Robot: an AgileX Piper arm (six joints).
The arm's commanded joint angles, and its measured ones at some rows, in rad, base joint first. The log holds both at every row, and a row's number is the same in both.
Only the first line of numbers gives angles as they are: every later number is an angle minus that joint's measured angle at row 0.
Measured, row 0: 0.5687 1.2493 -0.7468 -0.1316 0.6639 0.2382
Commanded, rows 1 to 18: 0.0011 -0.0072 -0.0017 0.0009 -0.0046 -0.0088; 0.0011 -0.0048 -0.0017 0.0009 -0.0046 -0.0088; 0.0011 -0.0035 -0.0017 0.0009 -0.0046 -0.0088; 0.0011 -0.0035 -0.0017 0.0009 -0.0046 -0.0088; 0.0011 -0.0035 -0.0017 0.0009 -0.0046 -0.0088; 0.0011 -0.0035 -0.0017 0.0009 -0.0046 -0.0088; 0.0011 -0.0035 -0.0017 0.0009 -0.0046 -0.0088; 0.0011 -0.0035 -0.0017 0.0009 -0.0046 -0.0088; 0.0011 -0.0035 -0.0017 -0.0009 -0.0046 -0.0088; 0.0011 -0.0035 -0.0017 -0.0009 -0.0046 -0.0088; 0.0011 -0.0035 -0.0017 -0.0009 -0.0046 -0.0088; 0.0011 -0.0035 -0.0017 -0.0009 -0.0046 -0.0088; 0.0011 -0.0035 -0.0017 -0.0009 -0.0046 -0.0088; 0.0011 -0.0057 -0.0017 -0.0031 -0.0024 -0.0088; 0.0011 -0.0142 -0.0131 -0.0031 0.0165 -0.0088; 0.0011 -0.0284 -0.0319 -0.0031 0.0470 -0.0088; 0.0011 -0.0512 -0.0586 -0.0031 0.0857 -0.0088; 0.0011 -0.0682 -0.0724 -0.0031 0.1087 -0.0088
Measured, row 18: 0.0000 -0.0169 -0.0191 0.0023 0.0392 -0.0013
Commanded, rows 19 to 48: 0.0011 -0.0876 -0.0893 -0.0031 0.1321 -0.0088; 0.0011 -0.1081 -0.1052 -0.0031 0.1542 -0.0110; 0.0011 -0.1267 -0.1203 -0.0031 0.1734 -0.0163; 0.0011 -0.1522 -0.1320 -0.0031 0.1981 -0.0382; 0.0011 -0.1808 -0.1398 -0.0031 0.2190 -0.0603; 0.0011 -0.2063 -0.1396 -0.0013 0.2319 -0.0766; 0.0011 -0.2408 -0.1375 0.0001 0.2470 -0.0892; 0.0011 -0.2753 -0.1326 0.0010 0.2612 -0.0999; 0.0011 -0.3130 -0.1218 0.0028 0.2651 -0.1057; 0.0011 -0.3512 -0.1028 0.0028 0.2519 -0.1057; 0.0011 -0.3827 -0.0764 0.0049 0.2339 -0.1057; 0.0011 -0.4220 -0.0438 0.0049 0.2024 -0.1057; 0.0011 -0.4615 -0.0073 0.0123 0.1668 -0.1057; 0.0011 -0.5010 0.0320 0.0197 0.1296 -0.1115; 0.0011 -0.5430 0.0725 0.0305 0.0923 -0.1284; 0.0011 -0.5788 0.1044 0.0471 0.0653 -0.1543; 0.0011 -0.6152 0.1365 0.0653 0.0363 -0.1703; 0.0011 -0.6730 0.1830 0.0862 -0.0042 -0.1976; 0.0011 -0.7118 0.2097 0.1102 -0.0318 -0.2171; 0.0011 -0.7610 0.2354 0.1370 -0.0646 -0.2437; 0.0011 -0.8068 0.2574 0.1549 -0.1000 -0.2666; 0.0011 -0.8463 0.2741 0.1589 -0.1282 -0.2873; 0.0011 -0.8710 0.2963 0.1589 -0.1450 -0.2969; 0.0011 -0.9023 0.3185 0.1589 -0.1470 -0.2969; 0.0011 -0.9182 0.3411 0.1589 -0.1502 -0.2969; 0.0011 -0.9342 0.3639 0.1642 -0.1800 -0.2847; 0.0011 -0.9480 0.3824 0.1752 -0.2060 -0.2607; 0.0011 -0.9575 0.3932 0.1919 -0.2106 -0.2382; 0.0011 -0.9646 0.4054 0.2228 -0.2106 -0.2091; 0.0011 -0.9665 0.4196 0.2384 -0.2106 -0.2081
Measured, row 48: 0.0000 -0.9398 0.3725 0.1751 -0.1657 -0.2593
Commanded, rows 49 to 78: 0.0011 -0.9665 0.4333 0.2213 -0.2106 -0.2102; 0.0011 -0.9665 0.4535 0.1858 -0.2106 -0.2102; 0.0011 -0.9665 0.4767 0.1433 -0.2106 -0.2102; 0.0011 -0.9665 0.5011 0.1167 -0.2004 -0.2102; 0.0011 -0.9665 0.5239 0.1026 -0.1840 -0.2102; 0.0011 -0.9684 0.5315 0.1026 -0.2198 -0.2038; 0.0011 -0.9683 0.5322 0.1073 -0.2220 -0.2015; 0.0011 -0.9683 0.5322 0.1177 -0.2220 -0.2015; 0.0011 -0.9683 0.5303 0.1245 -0.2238 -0.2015; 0.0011 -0.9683 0.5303 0.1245 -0.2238 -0.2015; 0.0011 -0.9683 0.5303 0.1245 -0.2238 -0.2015; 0.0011 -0.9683 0.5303 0.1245 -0.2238 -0.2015; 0.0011 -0.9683 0.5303 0.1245 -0.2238 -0.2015; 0.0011 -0.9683 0.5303 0.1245 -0.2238 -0.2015; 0.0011 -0.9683 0.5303 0.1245 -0.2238 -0.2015; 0.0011 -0.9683 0.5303 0.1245 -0.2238 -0.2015; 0.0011 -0.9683 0.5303 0.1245 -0.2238 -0.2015; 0.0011 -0.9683 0.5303 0.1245 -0.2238 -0.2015; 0.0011 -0.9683 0.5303 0.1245 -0.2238 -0.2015; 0.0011 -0.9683 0.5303 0.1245 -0.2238 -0.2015; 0.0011 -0.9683 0.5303 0.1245 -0.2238 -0.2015; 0.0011 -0.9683 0.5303 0.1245 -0.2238 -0.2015; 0.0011 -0.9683 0.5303 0.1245 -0.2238 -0.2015; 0.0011 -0.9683 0.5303 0.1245 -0.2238 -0.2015; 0.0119 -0.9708 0.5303 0.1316 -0.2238 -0.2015; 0.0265 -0.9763 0.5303 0.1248 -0.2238 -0.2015; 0.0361 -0.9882 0.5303 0.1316 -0.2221 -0.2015; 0.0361 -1.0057 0.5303 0.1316 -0.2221 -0.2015; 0.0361 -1.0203 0.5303 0.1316 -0.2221 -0.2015; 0.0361 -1.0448 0.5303 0.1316 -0.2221 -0.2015
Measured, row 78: 0.0294 -0.9871 0.5272 0.1316 -0.2054 -0.2019
